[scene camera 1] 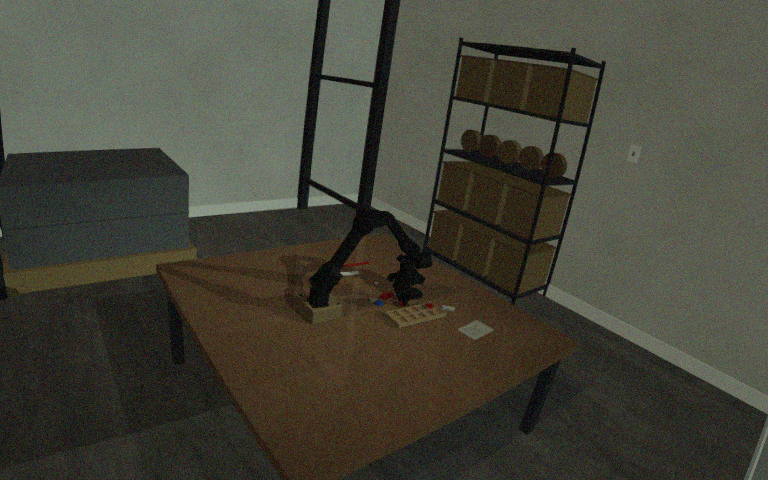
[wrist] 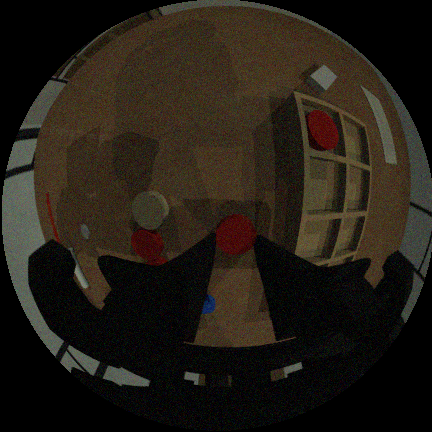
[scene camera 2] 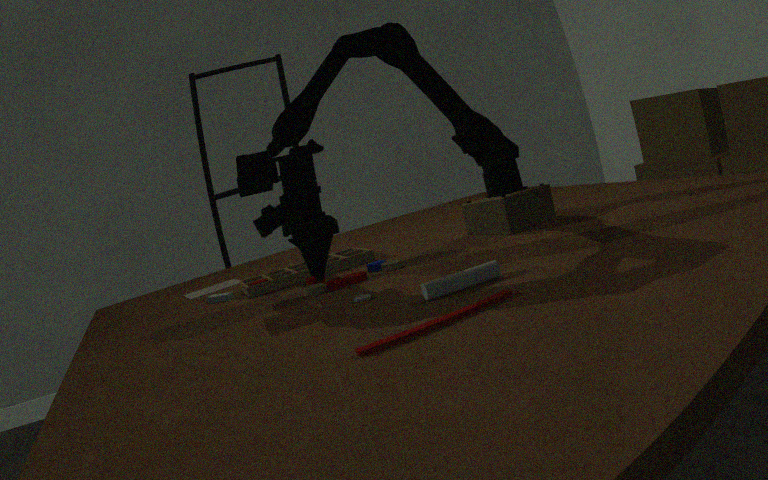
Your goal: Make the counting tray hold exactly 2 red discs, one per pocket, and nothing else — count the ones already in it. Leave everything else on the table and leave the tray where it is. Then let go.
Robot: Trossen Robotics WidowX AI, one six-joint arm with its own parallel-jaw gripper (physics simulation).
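Observation:
My gripper [scene camera 1: 403,303] [scene camera 2: 318,278] [wrist: 234,238] is shut on a red disc [wrist: 235,234], low beside the tray; whether the disc touches the table I cannot tell. The pale wooden counting tray [scene camera 1: 421,320] [scene camera 2: 271,284] [wrist: 291,180] has one red disc [scene camera 1: 429,305] [scene camera 2: 257,281] [wrist: 322,130] in the corner pocket at its far end, on the gripper's side. The neighbouring pockets that show in the wrist view look empty; the nearer end is hidden by a finger. Two more red discs [wrist: 147,243] [wrist: 158,261] lie on the table beside the other finger, partly covered.
A beige disc [scene camera 2: 314,289] [wrist: 150,210], a blue disc [scene camera 1: 378,302] [scene camera 2: 374,266] [wrist: 209,304] and a small white disc [scene camera 2: 362,297] [wrist: 85,231] lie near. A white block [scene camera 2: 219,297] [wrist: 323,78] and card [scene camera 1: 475,329] [wrist: 382,127] lie past the tray. A white cylinder [scene camera 2: 461,280] and red rod [scene camera 2: 433,322] lie apart.

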